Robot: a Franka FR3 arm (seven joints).
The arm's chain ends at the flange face. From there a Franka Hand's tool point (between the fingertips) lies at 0.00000 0.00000 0.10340 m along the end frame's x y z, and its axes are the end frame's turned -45 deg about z.
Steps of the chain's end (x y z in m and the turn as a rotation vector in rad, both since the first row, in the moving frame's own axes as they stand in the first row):
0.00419, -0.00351, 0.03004, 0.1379, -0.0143, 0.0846
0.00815, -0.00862, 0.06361, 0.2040, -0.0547, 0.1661
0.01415, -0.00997, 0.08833, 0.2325, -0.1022, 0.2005
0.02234, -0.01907, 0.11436, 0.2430, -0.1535, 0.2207
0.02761, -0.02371, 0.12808, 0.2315, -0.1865, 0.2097
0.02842, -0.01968, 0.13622, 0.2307, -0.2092, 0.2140
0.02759, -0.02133, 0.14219, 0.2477, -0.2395, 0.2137
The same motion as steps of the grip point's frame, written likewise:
0.01491, -0.01022, 0.02905, 0.1076, 0.0874, 0.0846
0.02420, -0.01812, 0.06132, 0.1829, 0.1056, 0.1661
0.02885, -0.02014, 0.08502, 0.2367, 0.0921, 0.2005
0.03885, -0.02533, 0.11014, 0.2804, 0.0633, 0.2207
0.04268, -0.02679, 0.12356, 0.2956, 0.0318, 0.2097
0.03895, -0.02506, 0.13127, 0.3111, 0.0152, 0.2140
0.03893, -0.03016, 0.13614, 0.3445, 0.0058, 0.2137

